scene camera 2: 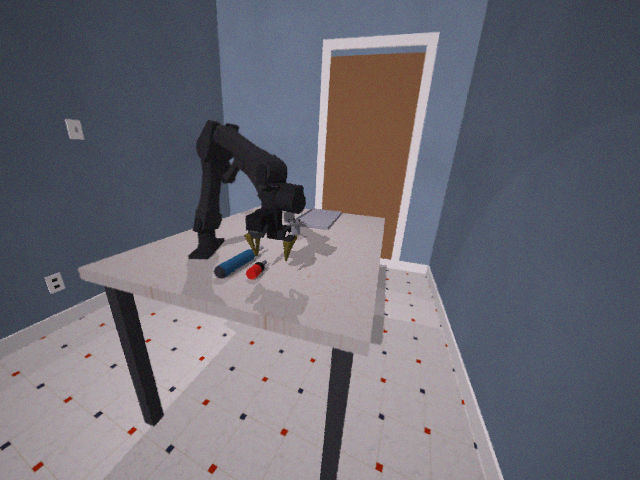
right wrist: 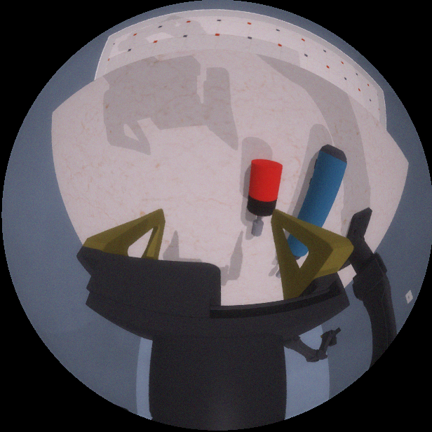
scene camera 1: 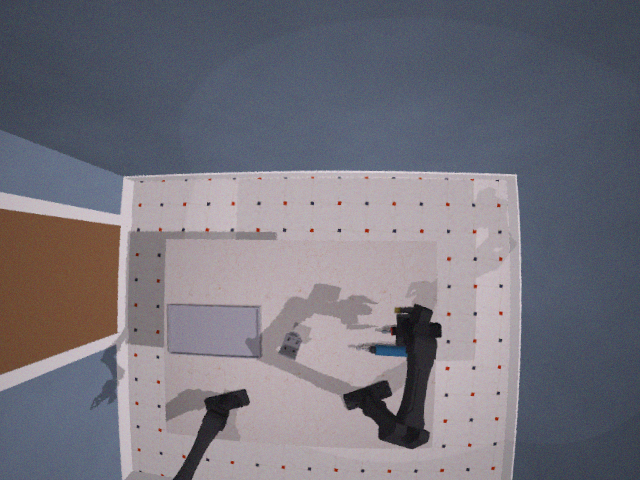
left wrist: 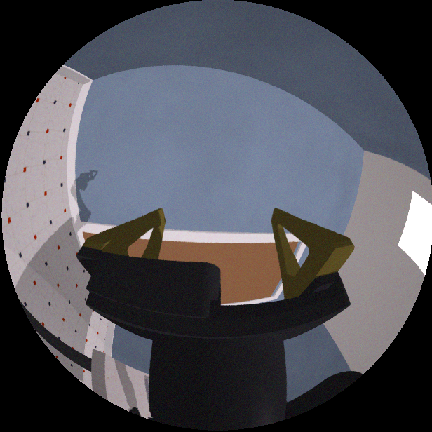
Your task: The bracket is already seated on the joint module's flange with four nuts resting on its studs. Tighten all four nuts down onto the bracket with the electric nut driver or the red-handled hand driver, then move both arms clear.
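Frame: origin at the left arm's base, x ahead, y left, z up, level; centimetres.
Seen in the pictures: right gripper, fingertip midpoint: (scene camera 2: 271,258) (scene camera 1: 399,321); left arm's base, origin of the base link: (scene camera 1: 227,401); right arm's base, origin of the base link: (scene camera 2: 208,248) (scene camera 1: 367,394).
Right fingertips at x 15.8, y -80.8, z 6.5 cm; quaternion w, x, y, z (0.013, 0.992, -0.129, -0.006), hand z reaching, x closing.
Note:
Pixels of each thing's top centre, then the offset from my right fingertips to it. "spot": a spot on its surface instead. Level surfaces: height alone.
- red-handled hand driver, middle of its top: (scene camera 2: 258,262) dx -4.7, dy +2.7, dz -3.1 cm
- blue electric nut driver, surface spot: (scene camera 2: 235,263) spot: dx -11.7, dy +2.2, dz -3.4 cm
- flat lilac-grey panel, middle of its top: (scene camera 1: 212,331) (scene camera 2: 318,216) dx +15.9, dy +76.9, dz -4.9 cm
- table, its level: dz -6.5 cm
The joint module with its bracket (scene camera 1: 290,345) (scene camera 2: 294,225) stands on the table; its nuts are too small to make out. The red-handled hand driver (right wrist: 266,180) (scene camera 2: 254,270) lies flat, its socket end towards the module. The blue electric nut driver (right wrist: 325,185) (scene camera 2: 235,263) (scene camera 1: 390,351) lies beside it. My right gripper (right wrist: 217,214) (scene camera 2: 271,255) is open and empty, low above the table near both drivers' front ends; in the right wrist view one finger covers part of the blue driver. My left gripper (left wrist: 218,214) is open and empty, facing the door and wall.
A flat lilac-grey panel (scene camera 1: 214,330) (scene camera 2: 323,219) lies on the table (scene camera 1: 299,263) (scene camera 2: 320,310), left of the module in scene camera 1. The left arm (scene camera 1: 199,444) reaches in at the lower left there. The right arm (scene camera 1: 419,369) stretches over the drivers and hides part of them.

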